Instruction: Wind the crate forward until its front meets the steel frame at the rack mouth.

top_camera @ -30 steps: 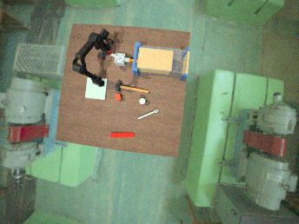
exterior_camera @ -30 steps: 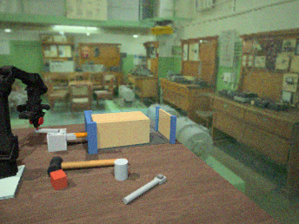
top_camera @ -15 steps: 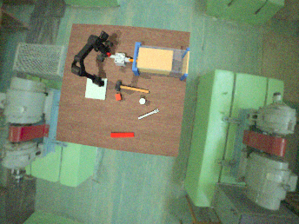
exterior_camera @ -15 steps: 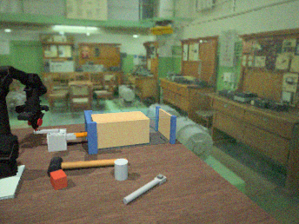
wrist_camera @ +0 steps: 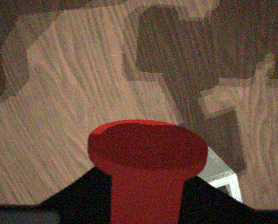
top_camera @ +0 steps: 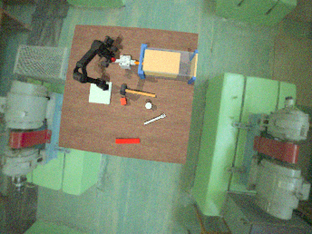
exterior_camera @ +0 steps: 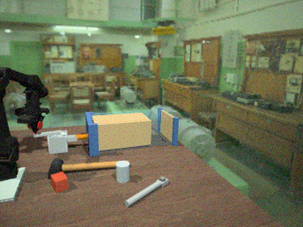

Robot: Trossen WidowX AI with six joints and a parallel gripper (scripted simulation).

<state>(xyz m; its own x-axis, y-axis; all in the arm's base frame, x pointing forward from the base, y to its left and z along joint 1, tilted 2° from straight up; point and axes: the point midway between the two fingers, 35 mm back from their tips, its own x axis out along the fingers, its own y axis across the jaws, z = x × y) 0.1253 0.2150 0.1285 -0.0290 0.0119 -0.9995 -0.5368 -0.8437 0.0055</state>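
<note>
The winch handle is 4 cm ahead of my gripper tip and 1 cm below it. From my gripper tip the other things lie so: red knob: 2 cm above; winch: 8 cm ahead, 8 cm below; blue steel frame: 26 cm ahead, 3 cm to the right, 1 cm below.
</note>
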